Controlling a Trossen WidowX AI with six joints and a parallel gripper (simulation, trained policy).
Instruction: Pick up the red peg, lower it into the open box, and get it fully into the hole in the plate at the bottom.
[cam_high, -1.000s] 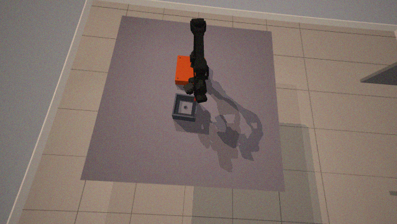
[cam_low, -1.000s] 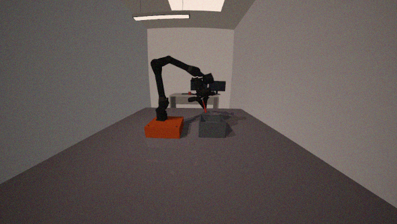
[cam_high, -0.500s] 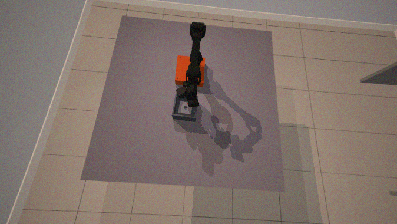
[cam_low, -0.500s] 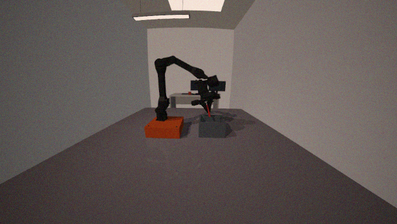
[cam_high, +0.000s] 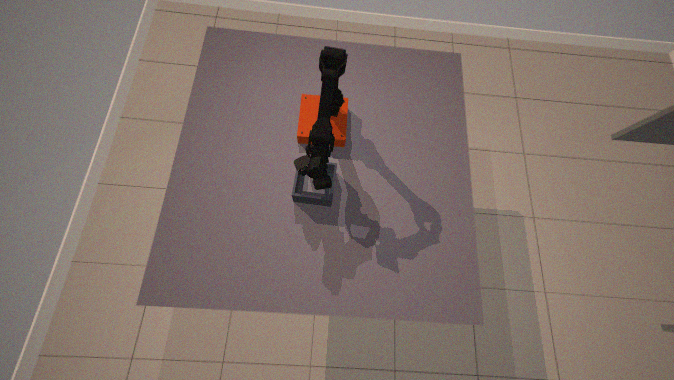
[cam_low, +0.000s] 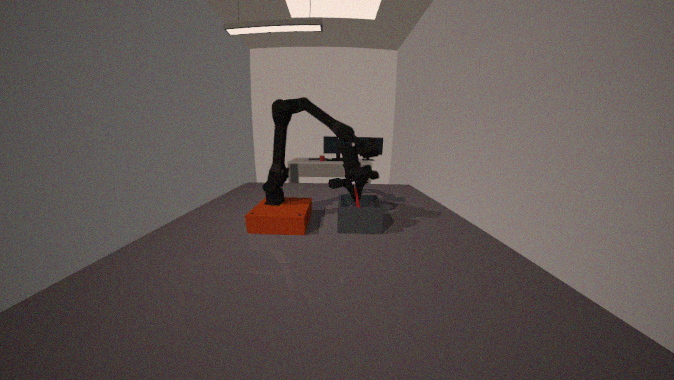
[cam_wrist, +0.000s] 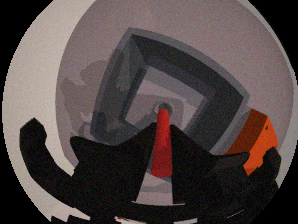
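Now: gripper tip 10 mm below the red peg. Round my gripper tip: grey box 70 mm below, 10 mm ahead.
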